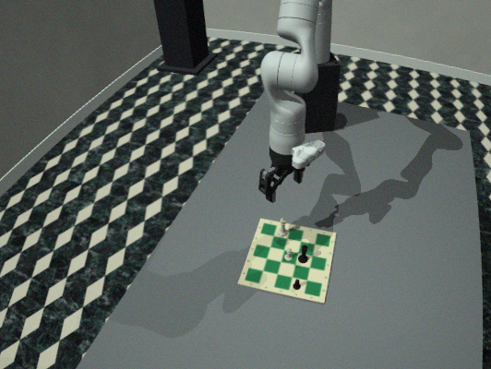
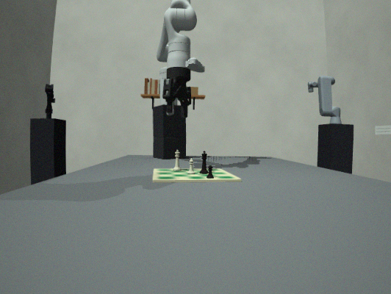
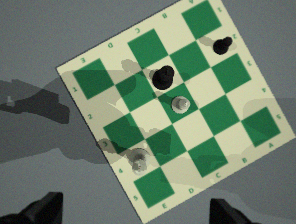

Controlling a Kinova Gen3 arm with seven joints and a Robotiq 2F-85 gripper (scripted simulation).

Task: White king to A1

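Right now the white king is 140 mm below my hand. The rest, counted from my hand: small white piece: 70 mm ahead, 40 mm to the left, 150 mm below; then tall black piece: 70 mm ahead, 80 mm to the left, 140 mm below; then chessboard: 70 mm ahead, 40 mm to the left, 170 mm below.
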